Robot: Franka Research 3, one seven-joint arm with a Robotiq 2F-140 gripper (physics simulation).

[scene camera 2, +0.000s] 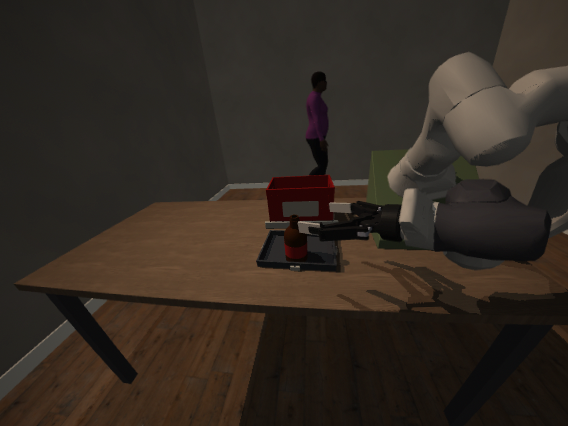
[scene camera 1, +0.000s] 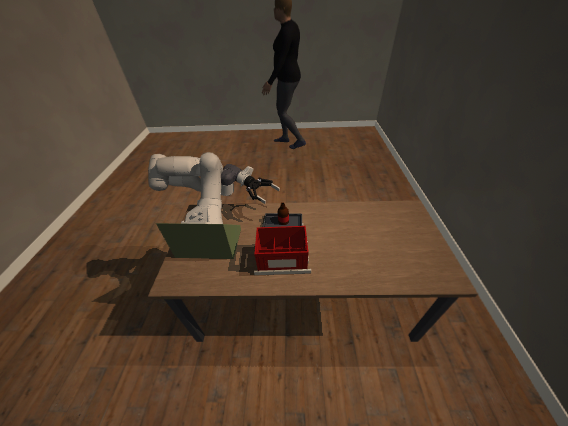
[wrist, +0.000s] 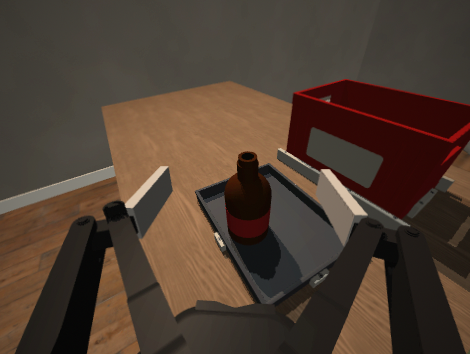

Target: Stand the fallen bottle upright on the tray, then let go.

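The brown bottle (scene camera 1: 283,214) (scene camera 2: 295,243) (wrist: 248,207) with a red label stands upright on the dark tray (scene camera 1: 299,218) (scene camera 2: 267,265) (wrist: 310,255), near one long side of it. My gripper (scene camera 1: 272,194) (scene camera 2: 324,217) (wrist: 242,180) is open, with nothing between its fingers. It hangs above the table, apart from the bottle and a little higher, on the robot's side of the tray. In the wrist view the bottle shows beyond the gap between the two pale fingertips. In scene camera 2 one fingertip shows close beside the bottle's neck.
A red crate (scene camera 1: 281,260) (scene camera 2: 300,195) (wrist: 345,145) with compartments stands beside the tray, between low pale rails. A green panel (scene camera 1: 197,241) (scene camera 2: 382,192) stands by the arm's base. All are on the wooden table (scene camera 1: 380,250) (scene camera 2: 150,250) (wrist: 165,125). A person (scene camera 1: 287,55) (scene camera 2: 317,117) is in the room, away from the table.
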